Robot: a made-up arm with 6 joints.
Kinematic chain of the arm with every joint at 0, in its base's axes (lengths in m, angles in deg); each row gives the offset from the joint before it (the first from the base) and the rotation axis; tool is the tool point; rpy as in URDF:
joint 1: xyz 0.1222 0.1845 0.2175 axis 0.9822 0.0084 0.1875
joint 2: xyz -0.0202 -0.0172 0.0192 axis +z
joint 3: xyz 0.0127 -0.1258 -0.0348 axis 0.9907 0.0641 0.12
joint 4: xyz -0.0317 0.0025 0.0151 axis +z
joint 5: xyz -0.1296 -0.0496 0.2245 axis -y
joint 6: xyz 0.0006 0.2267 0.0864 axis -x
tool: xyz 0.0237 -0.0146 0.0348 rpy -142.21 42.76 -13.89
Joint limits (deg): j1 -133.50..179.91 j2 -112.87..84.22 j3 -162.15..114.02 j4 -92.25..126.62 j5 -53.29..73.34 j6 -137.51..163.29
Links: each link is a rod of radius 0.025 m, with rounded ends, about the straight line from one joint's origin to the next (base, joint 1, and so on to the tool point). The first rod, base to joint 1, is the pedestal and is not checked.
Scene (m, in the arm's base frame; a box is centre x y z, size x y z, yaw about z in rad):
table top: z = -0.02
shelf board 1: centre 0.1 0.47 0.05 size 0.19 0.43 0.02 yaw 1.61
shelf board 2: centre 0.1 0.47 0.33 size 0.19 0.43 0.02 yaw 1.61
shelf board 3: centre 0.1 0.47 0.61 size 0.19 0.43 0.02 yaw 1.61
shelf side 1: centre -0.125 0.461 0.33 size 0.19 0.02 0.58 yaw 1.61
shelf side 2: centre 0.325 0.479 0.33 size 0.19 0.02 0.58 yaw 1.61
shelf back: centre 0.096 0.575 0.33 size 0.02 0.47 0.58 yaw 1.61
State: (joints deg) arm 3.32 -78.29 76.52 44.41 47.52 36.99
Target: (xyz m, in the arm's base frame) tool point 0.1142 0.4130 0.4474
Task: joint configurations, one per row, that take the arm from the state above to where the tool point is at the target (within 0.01 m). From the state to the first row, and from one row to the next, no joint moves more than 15 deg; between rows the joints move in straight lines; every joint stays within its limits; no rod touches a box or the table.
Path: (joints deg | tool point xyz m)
1: 4.51 -73.37 62.84 41.05 33.12 35.35 | -0.4115 0.2324 0.3932
2: 5.70 -68.45 49.16 37.69 18.72 33.70 | -0.3394 0.1913 0.4910
3: 6.89 -63.53 35.48 34.32 4.32 32.06 | -0.2386 0.1727 0.5566
4: 8.08 -58.61 21.80 30.96 -10.09 30.41 | -0.1268 0.1787 0.5830
5: 9.27 -53.69 8.12 27.60 -24.49 28.77 | -0.0217 0.2052 0.5695
6: 10.46 -48.77 -5.56 24.24 -38.89 27.13 | 0.0629 0.2433 0.5213
7: 11.65 -43.85 -19.25 20.88 -53.29 25.48 | 0.1193 0.2823 0.4474
8: -3.06 -52.83 -14.61 23.63 -41.12 30.52 | 0.1193 0.3405 0.4589
9: -17.78 -61.81 -9.97 26.38 -28.95 35.55 | 0.1142 0.4130 0.4474

